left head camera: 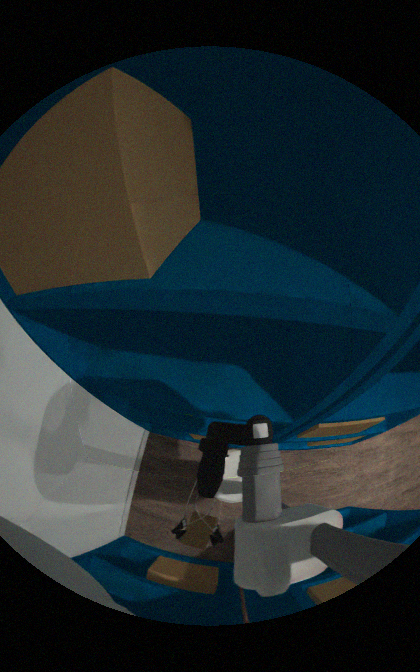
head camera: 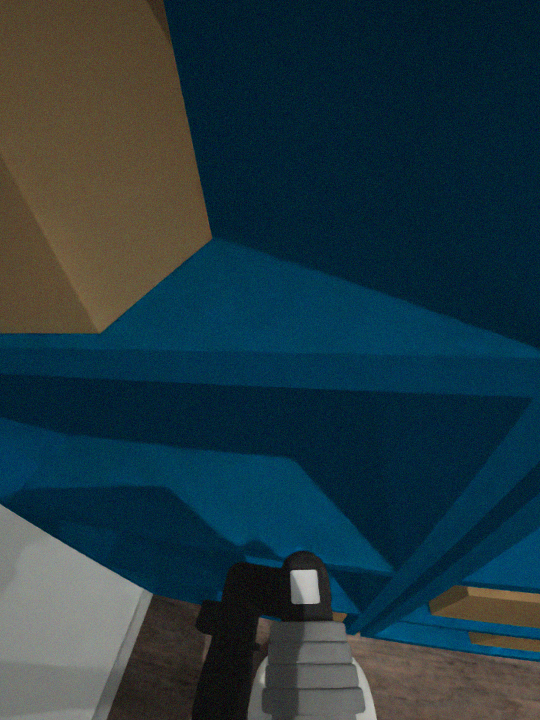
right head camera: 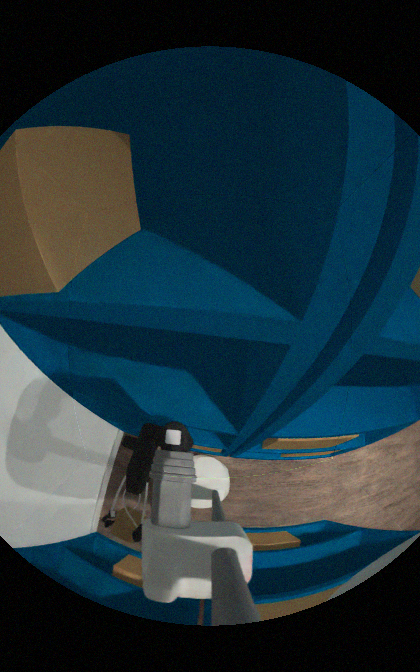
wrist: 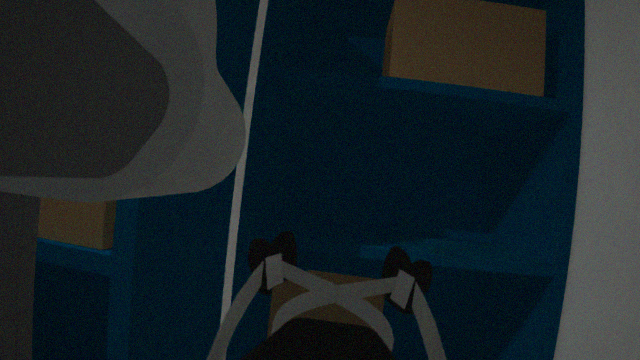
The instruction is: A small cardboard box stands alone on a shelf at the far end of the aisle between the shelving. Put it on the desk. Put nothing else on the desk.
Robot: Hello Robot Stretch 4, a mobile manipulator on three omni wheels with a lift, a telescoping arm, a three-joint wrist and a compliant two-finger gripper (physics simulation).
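Places are measured from the robot's base along level axes (x ahead, y left, z up), in metres.
Pixels of known places: gripper, fingertip midpoint: (wrist: 340, 259).
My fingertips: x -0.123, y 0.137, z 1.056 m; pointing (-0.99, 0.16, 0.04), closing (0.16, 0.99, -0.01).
Ahead of a thing's pixels: the offset from my fingertips to its top centre. "spot": to the spot under its first point.
The small brown cardboard box @[0.025 m ahead, 0.003 m right, 0.006 m down] (left head camera: 201, 527) (right head camera: 126, 526) (wrist: 332, 312) is between the dark fingertips of my gripper (left head camera: 198, 533) (right head camera: 123, 526) (wrist: 340, 259), which is shut on it. In both side head camera views the box hangs over the brown floor of the aisle, near the white wall, with the gripper pointing toward the lower shelving. In the wrist view the finger links and the dark gripper body hide part of the box. In the head camera view the wrist shows at the bottom, but the fingers and the box do not. The desk does not show.
Blue shelving (head camera: 261, 302) stands close in front, with a large cardboard box @[spot: 0.491 m ahead, 0.004 m left, 0.472 m up] (head camera: 110, 174) (left head camera: 160, 200) (right head camera: 80, 200) on it. A white wall (head camera: 52, 628) (wrist: 610, 180) is beside it. Opposite blue shelving holds another box @[0.797 m back, 0.439 m left, 0.635 m up] (left head camera: 185, 575) (wrist: 465, 50), near my arm (left head camera: 260, 555).
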